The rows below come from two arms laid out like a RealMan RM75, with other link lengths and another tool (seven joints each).
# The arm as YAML. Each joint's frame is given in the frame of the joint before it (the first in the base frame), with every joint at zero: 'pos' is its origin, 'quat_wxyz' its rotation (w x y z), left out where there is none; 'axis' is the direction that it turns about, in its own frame. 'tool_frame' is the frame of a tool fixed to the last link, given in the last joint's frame.
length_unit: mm
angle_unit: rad
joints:
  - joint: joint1
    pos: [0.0, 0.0, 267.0]
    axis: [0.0, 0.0, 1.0]
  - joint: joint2
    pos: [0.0, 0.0, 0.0]
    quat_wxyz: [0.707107, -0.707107, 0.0, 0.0]
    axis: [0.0, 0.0, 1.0]
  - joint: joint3
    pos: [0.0, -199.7, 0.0]
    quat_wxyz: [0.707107, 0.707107, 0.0, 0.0]
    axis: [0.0, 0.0, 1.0]
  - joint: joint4
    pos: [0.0, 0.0, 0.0]
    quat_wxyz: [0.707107, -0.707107, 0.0, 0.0]
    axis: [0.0, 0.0, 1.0]
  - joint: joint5
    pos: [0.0, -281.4, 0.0]
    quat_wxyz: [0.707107, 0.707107, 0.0, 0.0]
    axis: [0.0, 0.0, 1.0]
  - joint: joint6
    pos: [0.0, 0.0, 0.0]
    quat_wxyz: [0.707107, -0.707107, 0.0, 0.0]
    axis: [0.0, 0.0, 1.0]
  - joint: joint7
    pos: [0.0, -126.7, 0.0]
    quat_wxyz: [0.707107, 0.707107, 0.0, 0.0]
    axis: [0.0, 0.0, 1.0]
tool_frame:
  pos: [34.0, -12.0, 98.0]
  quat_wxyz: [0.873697, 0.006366, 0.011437, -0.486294]
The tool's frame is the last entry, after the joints.
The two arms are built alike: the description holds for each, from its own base.
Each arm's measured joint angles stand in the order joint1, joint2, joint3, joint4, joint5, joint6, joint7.
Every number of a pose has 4 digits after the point. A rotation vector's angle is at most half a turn.
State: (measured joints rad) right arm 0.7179 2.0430 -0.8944 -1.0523 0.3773 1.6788 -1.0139; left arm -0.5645 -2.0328 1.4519 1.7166 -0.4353 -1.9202 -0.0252
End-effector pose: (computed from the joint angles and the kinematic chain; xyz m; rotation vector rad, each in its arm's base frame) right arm 0.2794 0.3964 0.0589 -2.9827 -0.4569 -0.7212; left arm -0.1159 0.3949 0.0568 -1.1639 -2.1443 0.1547
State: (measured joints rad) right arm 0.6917 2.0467 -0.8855 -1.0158 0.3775 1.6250 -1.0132; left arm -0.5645 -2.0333 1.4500 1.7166 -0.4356 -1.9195 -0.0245
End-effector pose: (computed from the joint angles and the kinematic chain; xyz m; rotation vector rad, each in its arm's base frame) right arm 0.2974 0.3934 0.0514 -2.9736 -0.3921 -0.7139; left arm -0.1158 0.3952 0.0570 -1.1640 -2.1455 0.1526
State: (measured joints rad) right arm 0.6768 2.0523 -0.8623 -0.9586 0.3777 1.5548 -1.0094; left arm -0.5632 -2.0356 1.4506 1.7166 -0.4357 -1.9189 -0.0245
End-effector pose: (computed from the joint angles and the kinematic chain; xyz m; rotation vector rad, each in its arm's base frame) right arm 0.3154 0.3919 0.0401 -2.9581 -0.3131 -0.6918; left arm -0.1158 0.3948 0.0561 -1.1647 -2.1479 0.1532
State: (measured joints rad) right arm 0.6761 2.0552 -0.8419 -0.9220 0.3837 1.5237 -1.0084; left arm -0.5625 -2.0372 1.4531 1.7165 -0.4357 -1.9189 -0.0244
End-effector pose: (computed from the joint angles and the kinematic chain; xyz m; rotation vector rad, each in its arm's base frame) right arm 0.3220 0.3907 0.0323 -2.9558 -0.2702 -0.6613; left arm -0.1156 0.3943 0.0550 -1.1668 -2.1482 0.1561
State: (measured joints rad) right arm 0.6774 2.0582 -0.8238 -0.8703 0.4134 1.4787 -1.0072; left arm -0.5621 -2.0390 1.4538 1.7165 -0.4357 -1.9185 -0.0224
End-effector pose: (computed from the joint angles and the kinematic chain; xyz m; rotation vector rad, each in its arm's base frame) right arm 0.3258 0.3910 0.0184 -2.9508 -0.2240 -0.5985; left arm -0.1153 0.3940 0.0543 -1.1703 -2.1483 0.1574
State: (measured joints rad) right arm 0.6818 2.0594 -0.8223 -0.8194 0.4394 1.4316 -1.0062; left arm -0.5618 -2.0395 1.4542 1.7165 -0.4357 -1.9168 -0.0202
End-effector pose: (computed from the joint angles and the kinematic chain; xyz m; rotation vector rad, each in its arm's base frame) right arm 0.3284 0.3921 0.0047 -2.9457 -0.1962 -0.5590; left arm -0.1151 0.3942 0.0540 -1.1737 -2.1472 0.1568
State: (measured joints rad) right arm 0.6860 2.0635 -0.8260 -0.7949 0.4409 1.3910 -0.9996; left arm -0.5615 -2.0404 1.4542 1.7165 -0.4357 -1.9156 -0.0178
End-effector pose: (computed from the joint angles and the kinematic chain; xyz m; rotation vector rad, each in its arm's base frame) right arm 0.3311 0.3951 -0.0021 -2.9299 -0.1831 -0.5621; left arm -0.1148 0.3943 0.0536 -1.1770 -2.1466 0.1565
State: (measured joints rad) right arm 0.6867 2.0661 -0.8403 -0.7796 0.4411 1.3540 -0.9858; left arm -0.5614 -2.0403 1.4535 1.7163 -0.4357 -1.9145 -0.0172
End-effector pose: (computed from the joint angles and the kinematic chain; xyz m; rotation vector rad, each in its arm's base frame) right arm 0.3338 0.3981 -0.0068 -2.9131 -0.1714 -0.5781; left arm -0.1148 0.3946 0.0538 -1.1772 -2.1466 0.1550
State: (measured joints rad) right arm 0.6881 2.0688 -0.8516 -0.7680 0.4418 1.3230 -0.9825; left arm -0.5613 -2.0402 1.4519 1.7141 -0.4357 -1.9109 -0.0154
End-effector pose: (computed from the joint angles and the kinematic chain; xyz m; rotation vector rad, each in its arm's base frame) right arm 0.3355 0.4012 -0.0105 -2.8980 -0.1753 -0.5907; left arm -0.1152 0.3954 0.0539 -1.1776 -2.1470 0.1520
